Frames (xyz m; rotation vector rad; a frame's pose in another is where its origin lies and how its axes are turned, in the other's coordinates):
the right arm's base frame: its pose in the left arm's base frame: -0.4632 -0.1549 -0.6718 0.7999 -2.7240 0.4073
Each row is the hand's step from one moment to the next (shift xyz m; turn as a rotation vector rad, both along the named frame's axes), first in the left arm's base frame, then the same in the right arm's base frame.
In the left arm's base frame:
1: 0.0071 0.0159 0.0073 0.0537 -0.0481 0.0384
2: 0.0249 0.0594 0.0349 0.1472 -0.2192 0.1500
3: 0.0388 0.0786 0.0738 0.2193 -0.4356 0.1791
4: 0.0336 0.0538 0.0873 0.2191 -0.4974 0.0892
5: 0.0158 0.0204 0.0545 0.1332 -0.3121 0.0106
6: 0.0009 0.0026 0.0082 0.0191 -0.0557 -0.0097
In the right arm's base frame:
1: -0.0110 0.0075 -0.0134 -0.0075 -0.0761 -0.0287
2: -0.0371 0.0275 -0.0569 0.0364 -0.2876 -0.0903
3: -0.0446 0.0278 -0.1018 0.0920 -0.5082 -0.0564
4: -0.0239 0.0082 -0.1049 0.0918 -0.5410 0.0476
5: -0.0044 -0.0027 -0.0601 0.0459 -0.3285 0.0725
6: 0.0008 0.0000 -0.0086 0.0081 -0.0538 0.0245

